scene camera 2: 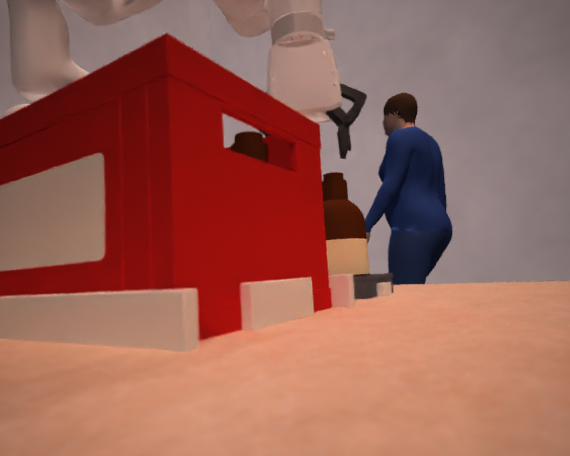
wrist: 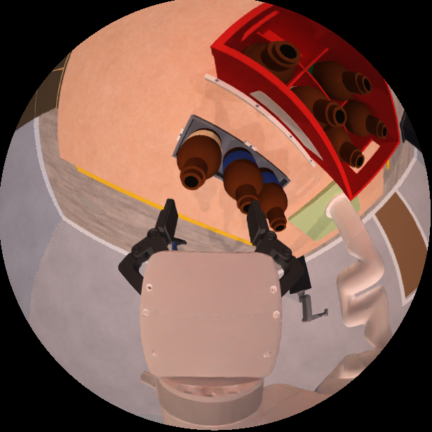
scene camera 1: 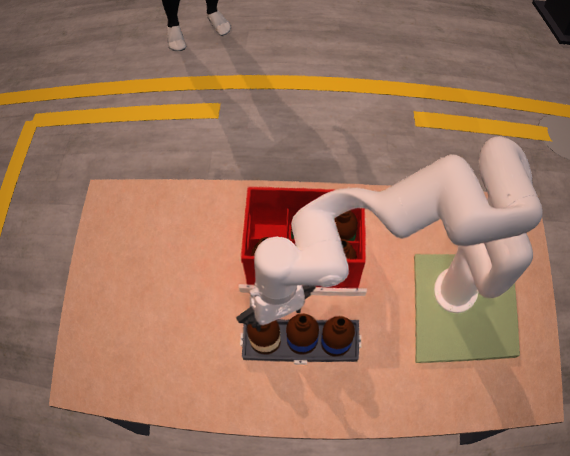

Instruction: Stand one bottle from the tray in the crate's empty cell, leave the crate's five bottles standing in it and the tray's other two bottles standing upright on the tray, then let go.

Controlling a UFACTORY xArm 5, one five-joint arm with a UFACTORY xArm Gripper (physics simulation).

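Frame: origin at the arm's base, x ahead, y left, z up, level; metres.
Where they show: gripper, fingertip midpoint: (scene camera 1: 275, 316); arm's base at its link origin: (scene camera 1: 456, 290).
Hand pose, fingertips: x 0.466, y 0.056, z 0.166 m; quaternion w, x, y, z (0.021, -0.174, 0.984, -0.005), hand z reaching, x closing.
Note:
Things, the pixels of their top centre, and the offset from my fingertips. "spot": a spot on its surface instead.
- dark grey tray at a spot on its surface: (scene camera 1: 300, 358) spot: 0.045 m back, 0.057 m left, 0.161 m down
- red crate at its top centre: (scene camera 2: 146, 132) (scene camera 1: 305, 223) 0.090 m back, 0.218 m right, 0.011 m down
The dark grey tray (scene camera 1: 300, 358) (wrist: 225, 125) holds three upright brown bottles: a cream-label one (scene camera 1: 263, 337) (scene camera 2: 346, 225) (wrist: 199, 155) at the left end, a blue-label one (scene camera 1: 302, 332) (wrist: 242, 175) in the middle and another blue-label one (scene camera 1: 338, 334) (wrist: 274, 197) at the right end. The red crate (scene camera 1: 245, 225) (scene camera 2: 240, 215) (wrist: 240, 87) stands behind the tray with five bottles standing in it. Its empty cell (scene camera 1: 268, 222) is at the back left. My gripper (scene camera 2: 344, 152) (wrist: 212, 207) is open and empty, above the tray bottles, near the cream-label one. The arm hides part of the crate in scene camera 1.
White strips (scene camera 1: 345, 291) (scene camera 2: 276, 304) (wrist: 257, 106) lie along the crate's base, and small white clips sit at the tray's edges. The arm's base stands on a green mat (scene camera 1: 425, 345) (wrist: 312, 220) at the table's right. A person (scene camera 2: 417, 190) stands beyond the table.

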